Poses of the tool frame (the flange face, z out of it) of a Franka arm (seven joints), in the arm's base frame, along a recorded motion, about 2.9 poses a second.
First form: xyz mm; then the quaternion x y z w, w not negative.
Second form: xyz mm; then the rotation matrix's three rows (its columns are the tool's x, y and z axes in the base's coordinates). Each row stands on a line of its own. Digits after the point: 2 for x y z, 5 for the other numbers.
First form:
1: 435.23, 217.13, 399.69, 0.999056, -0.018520, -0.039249, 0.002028
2: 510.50, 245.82, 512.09, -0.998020, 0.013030, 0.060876, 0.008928
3: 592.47, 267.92, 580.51, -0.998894, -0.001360, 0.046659, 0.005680
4: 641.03, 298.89, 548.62, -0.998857, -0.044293, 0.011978, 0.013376
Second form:
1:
435.23, 217.13, 399.69
0.99623, -0.03685, -0.07850
-0.03716, -0.99931, -0.00260
-0.07835, 0.00551, -0.99691

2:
510.50, 245.82, 512.09
0.99225, -0.02710, -0.12128
-0.02492, -0.99950, 0.01941
-0.12174, -0.01623, -0.99243

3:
592.47, 267.92, 580.51
0.99564, 0.00219, -0.09323
0.00325, -0.99993, 0.01122
-0.09320, -0.01147, -0.99558

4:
641.03, 298.89, 548.62
0.99579, 0.08816, -0.02511
0.08881, -0.99572, 0.02566
-0.02274, -0.02778, -0.99936

